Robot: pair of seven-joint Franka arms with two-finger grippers.
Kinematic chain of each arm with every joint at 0, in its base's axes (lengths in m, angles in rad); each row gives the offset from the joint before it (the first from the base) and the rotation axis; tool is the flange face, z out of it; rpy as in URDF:
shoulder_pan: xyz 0 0 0.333 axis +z
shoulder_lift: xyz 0 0 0 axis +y
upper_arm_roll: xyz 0 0 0.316 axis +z
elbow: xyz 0.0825 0 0 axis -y
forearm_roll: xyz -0.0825 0 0.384 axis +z
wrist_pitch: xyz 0 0 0 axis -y
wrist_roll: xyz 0.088 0 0 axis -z
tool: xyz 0 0 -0.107 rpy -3.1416 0 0
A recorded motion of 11 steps. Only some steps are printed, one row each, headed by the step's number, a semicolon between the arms.
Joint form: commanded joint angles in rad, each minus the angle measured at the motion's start. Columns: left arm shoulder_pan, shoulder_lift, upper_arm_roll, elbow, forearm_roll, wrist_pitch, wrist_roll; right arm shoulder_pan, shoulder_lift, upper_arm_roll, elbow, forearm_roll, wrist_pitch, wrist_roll.
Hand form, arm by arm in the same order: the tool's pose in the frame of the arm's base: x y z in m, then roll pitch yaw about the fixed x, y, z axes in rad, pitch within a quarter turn. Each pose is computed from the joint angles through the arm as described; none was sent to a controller.
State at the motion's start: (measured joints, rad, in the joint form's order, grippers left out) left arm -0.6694 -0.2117 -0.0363 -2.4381 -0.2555 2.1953 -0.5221; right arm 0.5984 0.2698 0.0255 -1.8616 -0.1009 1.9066 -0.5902
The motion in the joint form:
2: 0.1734 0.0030 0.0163 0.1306 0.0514 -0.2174 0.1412; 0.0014 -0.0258 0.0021 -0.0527 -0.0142 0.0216 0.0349
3: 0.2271 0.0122 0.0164 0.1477 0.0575 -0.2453 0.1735; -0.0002 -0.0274 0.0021 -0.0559 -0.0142 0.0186 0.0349
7: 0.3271 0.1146 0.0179 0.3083 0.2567 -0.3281 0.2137; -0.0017 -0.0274 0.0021 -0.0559 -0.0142 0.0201 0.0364
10: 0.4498 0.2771 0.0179 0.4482 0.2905 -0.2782 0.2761; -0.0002 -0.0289 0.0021 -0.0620 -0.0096 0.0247 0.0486
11: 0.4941 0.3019 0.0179 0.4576 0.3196 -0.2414 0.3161; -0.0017 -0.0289 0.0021 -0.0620 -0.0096 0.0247 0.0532
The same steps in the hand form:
2: 0.3968 -0.2401 0.4213 3.0281 0.1829 -0.0524; 0.4772 0.3355 0.3517 -3.0947 0.2445 1.2412
3: 0.4105 -0.2194 0.4226 3.0325 0.1959 -0.0372; 0.4768 0.3339 0.3510 -3.0922 0.2483 1.2399
7: 0.4689 -0.1769 0.4382 -3.0882 0.1568 -0.0483; 0.4774 0.3333 0.3511 -3.0934 0.2471 1.2368
10: 0.5387 -0.1280 0.4190 -3.0786 0.1269 -0.0022; 0.4758 0.3337 0.3497 -3.0930 0.2455 1.2245
11: 0.5525 -0.1039 0.4122 -3.0637 0.1037 -0.0111; 0.4763 0.3330 0.3497 -3.0941 0.2457 1.2183

